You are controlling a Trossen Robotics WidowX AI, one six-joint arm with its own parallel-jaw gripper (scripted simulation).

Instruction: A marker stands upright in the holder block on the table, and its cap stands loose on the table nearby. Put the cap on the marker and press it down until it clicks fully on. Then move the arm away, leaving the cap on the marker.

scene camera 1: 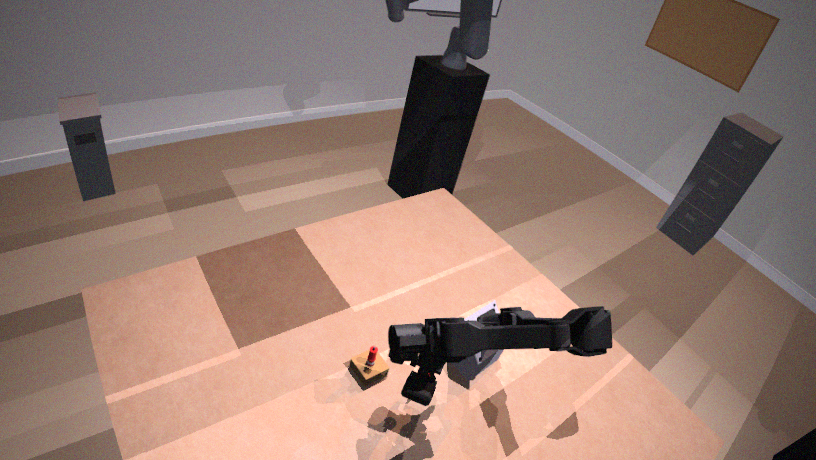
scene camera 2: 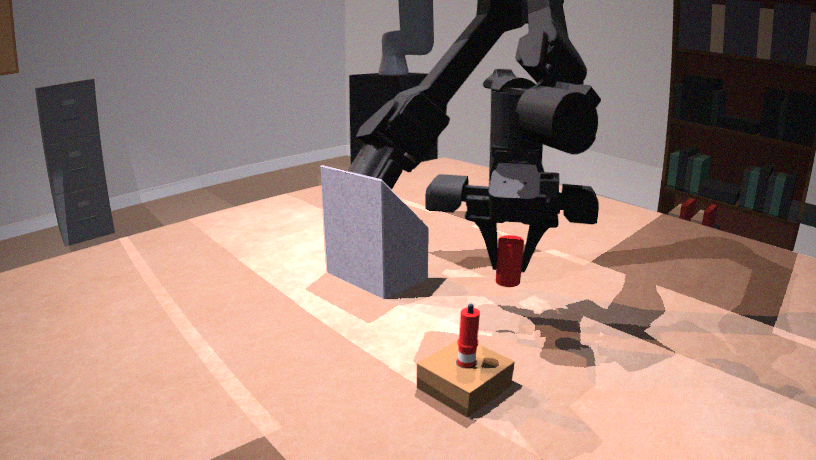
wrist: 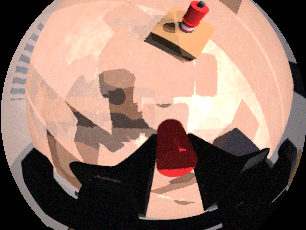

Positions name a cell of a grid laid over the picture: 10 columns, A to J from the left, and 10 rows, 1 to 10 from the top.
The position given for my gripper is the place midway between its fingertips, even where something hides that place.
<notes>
My gripper (scene camera 2: G6) carries a red cap (scene camera 2: G6).
The red cap is seen too in the wrist view (wrist: F7). My gripper also shows in scene camera 1 (scene camera 1: F9) and in the wrist view (wrist: F6).
</notes>
